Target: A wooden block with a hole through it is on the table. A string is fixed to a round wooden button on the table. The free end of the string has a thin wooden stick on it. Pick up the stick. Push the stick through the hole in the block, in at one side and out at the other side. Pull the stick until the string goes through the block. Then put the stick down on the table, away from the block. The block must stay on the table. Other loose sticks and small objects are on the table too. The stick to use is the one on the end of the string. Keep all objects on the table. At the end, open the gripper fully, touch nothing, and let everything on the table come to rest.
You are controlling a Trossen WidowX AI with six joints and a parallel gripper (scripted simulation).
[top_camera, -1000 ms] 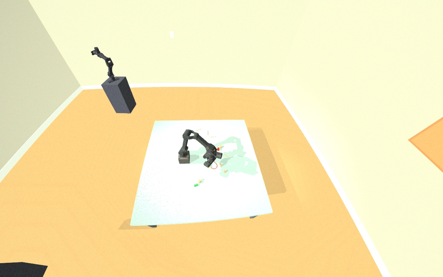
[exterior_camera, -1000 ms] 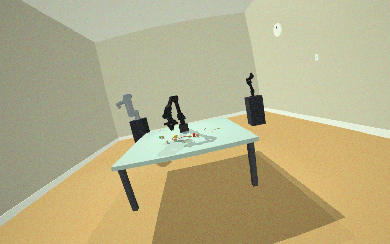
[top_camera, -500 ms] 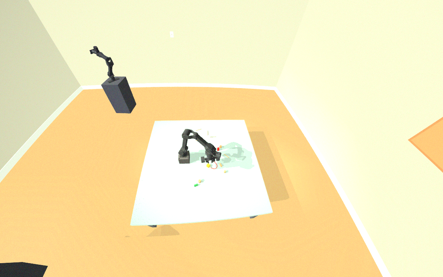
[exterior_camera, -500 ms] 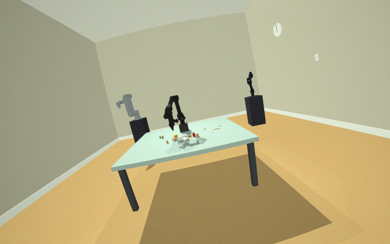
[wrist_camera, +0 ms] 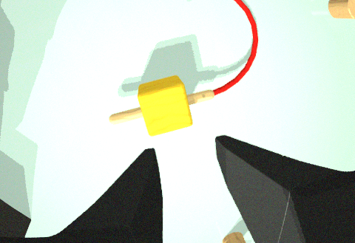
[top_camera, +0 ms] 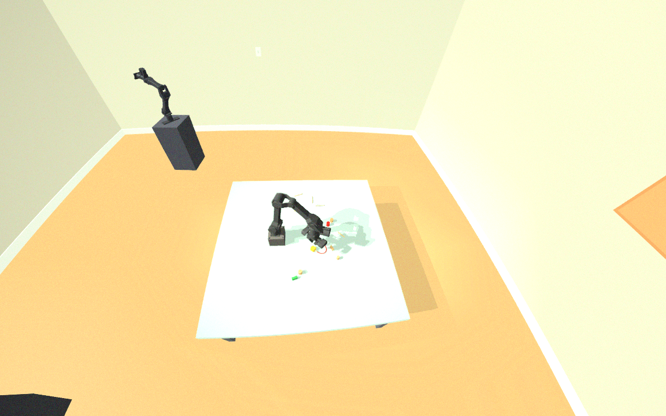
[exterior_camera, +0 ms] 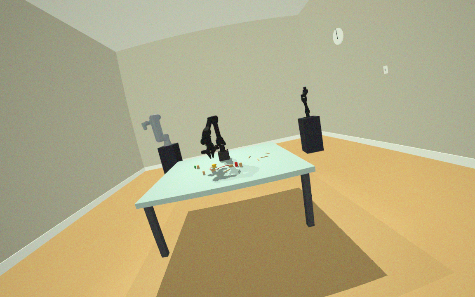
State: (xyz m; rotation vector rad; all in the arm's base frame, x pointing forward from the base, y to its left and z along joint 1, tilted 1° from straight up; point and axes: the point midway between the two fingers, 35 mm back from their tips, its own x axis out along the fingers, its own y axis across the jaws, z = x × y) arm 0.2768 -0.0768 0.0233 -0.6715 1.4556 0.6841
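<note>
The yellow cube lies 7 cm below my gripper tip. From my gripper tip the other things lie so: thin wooden stick 1 cm ahead, 1 cm to the right, 7 cm below; red cylinder 11 cm ahead, 23 cm to the left, 7 cm below; round wooden button 8 cm ahead, 17 cm to the left, 8 cm below.
</note>
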